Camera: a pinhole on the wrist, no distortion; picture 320 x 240 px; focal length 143.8 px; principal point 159.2 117.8 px. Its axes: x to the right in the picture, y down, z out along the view. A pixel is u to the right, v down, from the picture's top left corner.
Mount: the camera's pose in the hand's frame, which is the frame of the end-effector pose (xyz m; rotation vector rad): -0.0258 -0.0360 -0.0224 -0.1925 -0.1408 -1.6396
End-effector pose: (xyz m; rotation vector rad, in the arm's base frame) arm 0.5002 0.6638 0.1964 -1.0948 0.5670 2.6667
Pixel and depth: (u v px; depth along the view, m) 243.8 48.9 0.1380
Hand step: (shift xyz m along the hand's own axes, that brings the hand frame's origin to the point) -0.0919 -0.0814 0.1311
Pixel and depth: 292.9 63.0 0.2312
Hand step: -0.1196 -0.1909 0.2508
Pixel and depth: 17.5 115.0 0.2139
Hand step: -0.0063 0.2142 0.1426
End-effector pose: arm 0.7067 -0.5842 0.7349 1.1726 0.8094 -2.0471
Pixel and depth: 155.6 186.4 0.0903
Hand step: 0.0209 -0.0185 0.0643
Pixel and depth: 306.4 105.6 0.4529
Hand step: -0.0789 -0.3913 0.5184
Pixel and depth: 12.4 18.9 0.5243
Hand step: -0.3260 0.6227 0.3868
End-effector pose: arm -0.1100 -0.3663 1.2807 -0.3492 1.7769 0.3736
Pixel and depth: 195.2 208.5 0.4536
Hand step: 0.2695 -0.0752 0.4378
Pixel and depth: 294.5 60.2 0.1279
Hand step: -0.0803 -0.1229 0.1291
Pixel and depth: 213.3 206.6 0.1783
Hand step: 0.0863 -0.0731 0.1633
